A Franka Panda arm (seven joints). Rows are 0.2 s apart.
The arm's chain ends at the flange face. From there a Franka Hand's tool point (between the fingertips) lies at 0.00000 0.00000 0.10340 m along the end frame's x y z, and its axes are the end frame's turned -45 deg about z.
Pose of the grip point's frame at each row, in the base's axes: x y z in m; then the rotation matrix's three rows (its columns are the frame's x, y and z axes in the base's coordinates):
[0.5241 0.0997 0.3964], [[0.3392 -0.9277 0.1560], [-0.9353 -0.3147 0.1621], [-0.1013 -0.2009 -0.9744]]
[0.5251 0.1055 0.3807], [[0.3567 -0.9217 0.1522], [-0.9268 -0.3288 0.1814], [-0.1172 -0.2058 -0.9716]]
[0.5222 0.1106 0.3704], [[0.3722 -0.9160 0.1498], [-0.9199 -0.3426 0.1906], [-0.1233 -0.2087 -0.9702]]
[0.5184 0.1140 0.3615], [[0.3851 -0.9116 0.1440], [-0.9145 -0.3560 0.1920], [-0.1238 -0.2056 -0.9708]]
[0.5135 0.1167 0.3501], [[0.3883 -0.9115 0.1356], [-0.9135 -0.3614 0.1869], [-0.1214 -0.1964 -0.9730]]
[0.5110 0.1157 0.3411], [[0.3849 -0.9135 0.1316], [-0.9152 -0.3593 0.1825], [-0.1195 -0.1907 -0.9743]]
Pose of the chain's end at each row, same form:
[0.5080 0.0829 0.4972], [[-0.4161 -0.8958 0.1560], [-0.8839 0.4388 0.1621], [-0.2137 -0.0704 -0.9744]]
[0.5094 0.0867 0.4812], [[-0.3995 -0.9040 0.1522], [-0.8878 0.4228 0.1814], [-0.2284 -0.0626 -0.9716]]
[0.5067 0.0909 0.4707], [[-0.3845 -0.9109 0.1498], [-0.8927 0.4082 0.1906], [-0.2348 -0.0604 -0.9702]]
[0.5035 0.0941 0.4619], [[-0.3723 -0.9169 0.1440], [-0.8984 0.3949 0.1920], [-0.2329 -0.0578 -0.9708]]
[0.4995 0.0974 0.4507], [[-0.3700 -0.9191 0.1356], [-0.9015 0.3904 0.1869], [-0.2247 -0.0530 -0.9730]]
[0.4974 0.0968 0.4418], [[-0.3738 -0.9181 0.1316], [-0.9012 0.3931 0.1825], [-0.2193 -0.0503 -0.9743]]

